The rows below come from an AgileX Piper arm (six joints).
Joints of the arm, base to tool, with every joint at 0 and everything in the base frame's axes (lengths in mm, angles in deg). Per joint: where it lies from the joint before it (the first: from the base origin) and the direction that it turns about. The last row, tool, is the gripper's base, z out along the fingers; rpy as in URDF.
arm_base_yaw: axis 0 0 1 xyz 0 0 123
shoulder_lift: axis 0 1 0 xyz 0 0 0
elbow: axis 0 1 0 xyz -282.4 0 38.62
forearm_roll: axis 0.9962 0 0.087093 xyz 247.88 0 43.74
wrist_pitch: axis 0 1 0 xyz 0 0 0
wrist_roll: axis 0.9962 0 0.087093 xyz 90.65 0 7.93
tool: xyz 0 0 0 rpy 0 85 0
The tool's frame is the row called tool.
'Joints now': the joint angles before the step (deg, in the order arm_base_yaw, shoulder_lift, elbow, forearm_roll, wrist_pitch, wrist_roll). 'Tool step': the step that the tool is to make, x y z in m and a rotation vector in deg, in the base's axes. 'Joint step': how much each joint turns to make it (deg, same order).
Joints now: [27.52, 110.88, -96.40, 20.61, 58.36, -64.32]
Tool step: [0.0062, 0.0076, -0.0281, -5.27, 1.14, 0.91]
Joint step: [1.32, 3.74, -0.32, -4.67, -0.30, 1.36]
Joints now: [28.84, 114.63, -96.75, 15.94, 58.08, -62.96]
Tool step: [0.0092, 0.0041, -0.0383, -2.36, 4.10, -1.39]
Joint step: [-0.01, 5.02, 0.01, -0.49, -0.66, 1.45]
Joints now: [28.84, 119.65, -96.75, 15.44, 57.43, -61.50]
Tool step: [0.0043, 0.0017, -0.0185, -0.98, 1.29, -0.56]
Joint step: [0.00, 2.41, 0.00, -0.28, -0.94, 0.44]
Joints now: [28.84, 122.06, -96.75, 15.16, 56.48, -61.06]
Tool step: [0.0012, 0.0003, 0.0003, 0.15, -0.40, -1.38]
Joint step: [0.04, 0.01, -0.05, -0.38, -0.72, 1.46]
